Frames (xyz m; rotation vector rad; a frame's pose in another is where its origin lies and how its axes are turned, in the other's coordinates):
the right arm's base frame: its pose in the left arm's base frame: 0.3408 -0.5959 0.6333 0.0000 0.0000 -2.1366
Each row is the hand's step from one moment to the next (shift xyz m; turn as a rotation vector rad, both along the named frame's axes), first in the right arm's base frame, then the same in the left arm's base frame.
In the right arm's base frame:
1: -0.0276 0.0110 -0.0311 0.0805 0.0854 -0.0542
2: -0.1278 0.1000 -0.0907 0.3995 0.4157 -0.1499
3: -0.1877 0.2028 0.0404 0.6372 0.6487 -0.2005
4: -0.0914 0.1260 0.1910 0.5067 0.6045 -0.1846
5: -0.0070 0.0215 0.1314 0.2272 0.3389 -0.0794
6: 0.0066 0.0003 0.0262 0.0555 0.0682 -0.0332
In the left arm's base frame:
1: 0.0241 0.0174 -0.0311 0.0289 -0.1137 -0.0542
2: 0.1529 0.0543 -0.0907 0.1367 -0.5601 -0.1499
3: 0.2718 0.0497 0.0404 0.2060 -0.8857 -0.2005
4: 0.1554 0.0096 0.1910 0.2387 -0.7518 -0.1846
5: 0.0219 -0.0056 0.1314 0.1643 -0.3735 -0.0794
6: -0.0033 -0.0057 0.0262 0.0278 -0.0834 -0.0332

